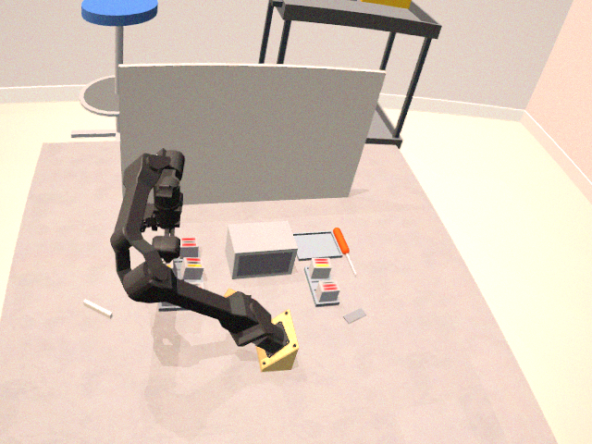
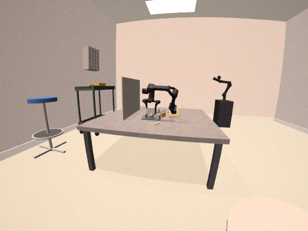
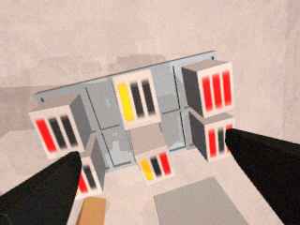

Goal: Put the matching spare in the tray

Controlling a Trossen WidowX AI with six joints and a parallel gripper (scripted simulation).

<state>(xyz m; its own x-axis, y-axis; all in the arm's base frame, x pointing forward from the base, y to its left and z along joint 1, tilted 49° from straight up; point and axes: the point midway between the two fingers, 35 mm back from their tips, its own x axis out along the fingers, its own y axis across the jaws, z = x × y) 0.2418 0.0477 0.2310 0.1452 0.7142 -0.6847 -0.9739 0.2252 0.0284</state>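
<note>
My gripper tip is 1 cm to the right of the spare block and 7 cm above it. Round my gripper tip: tall grey panel (27 cm ahead, 25 cm to the right, 11 cm above); white stick (8 cm behind, 19 cm to the left, 11 cm below); mounted unit (3 cm ahead, 23 cm to the right, 6 cm below).
</note>
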